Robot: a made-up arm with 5 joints.
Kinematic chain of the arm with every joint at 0, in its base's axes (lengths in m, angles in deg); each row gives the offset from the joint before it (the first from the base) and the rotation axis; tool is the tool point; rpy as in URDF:
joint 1: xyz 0.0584 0 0.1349 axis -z
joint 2: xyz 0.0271 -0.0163 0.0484 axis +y
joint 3: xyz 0.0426 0 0.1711 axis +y
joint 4: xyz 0.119 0 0.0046 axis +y
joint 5: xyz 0.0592 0.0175 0 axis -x
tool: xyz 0 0 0 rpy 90 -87.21 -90
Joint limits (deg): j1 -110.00..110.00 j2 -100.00..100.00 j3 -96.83..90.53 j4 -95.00..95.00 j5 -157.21..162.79
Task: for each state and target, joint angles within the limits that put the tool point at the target. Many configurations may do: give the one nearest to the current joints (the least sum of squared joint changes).
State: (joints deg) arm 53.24 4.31 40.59 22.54 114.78
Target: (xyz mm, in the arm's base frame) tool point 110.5 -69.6 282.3
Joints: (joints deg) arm 53.97 -49.04 53.03 40.70 114.78
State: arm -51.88 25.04 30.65 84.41 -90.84
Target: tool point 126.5 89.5 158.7
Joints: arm -52.12 40.11 51.59 79.62 -90.84
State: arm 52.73 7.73 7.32 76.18 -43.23
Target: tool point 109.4 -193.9 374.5
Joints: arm 75.61 -6.80 -18.12 64.92 -43.23
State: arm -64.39 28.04 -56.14 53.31 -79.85
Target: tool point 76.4 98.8 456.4
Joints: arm -78.99 -22.33 -45.23 80.34 -79.85
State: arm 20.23 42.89 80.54 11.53 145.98
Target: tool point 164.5 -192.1 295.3
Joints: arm 61.40 -5.69 29.52 -5.51 145.98
